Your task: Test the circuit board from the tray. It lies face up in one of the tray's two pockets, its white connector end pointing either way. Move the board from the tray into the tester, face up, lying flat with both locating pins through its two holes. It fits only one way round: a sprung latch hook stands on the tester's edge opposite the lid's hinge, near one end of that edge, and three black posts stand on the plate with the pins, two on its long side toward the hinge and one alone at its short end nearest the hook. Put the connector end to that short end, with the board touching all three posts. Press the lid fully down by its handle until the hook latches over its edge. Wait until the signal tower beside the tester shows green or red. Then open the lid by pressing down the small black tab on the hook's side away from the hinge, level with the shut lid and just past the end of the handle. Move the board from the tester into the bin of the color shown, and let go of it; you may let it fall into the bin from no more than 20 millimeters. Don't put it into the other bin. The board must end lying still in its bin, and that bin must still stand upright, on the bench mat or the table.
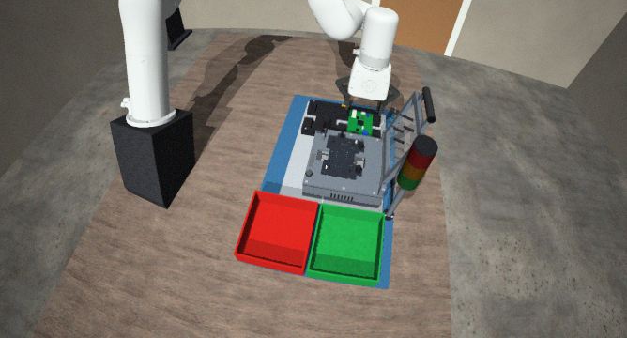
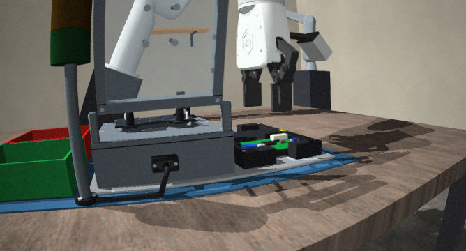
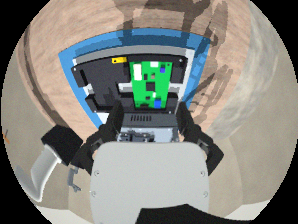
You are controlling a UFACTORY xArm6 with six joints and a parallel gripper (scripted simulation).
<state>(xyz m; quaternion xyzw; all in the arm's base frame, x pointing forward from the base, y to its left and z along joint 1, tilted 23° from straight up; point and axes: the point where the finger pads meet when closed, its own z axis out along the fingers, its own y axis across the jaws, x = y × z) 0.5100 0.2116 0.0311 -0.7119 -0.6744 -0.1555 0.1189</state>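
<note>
Right now my hand is 60 mm above the green circuit board. Also, from my hand: plate (160 mm to the right, 40 mm behind, 10 mm below); clear lid (170 mm to the right, 100 mm above, 80 mm ahead); green bin (370 mm to the right, 70 mm below, 10 mm behind).
</note>
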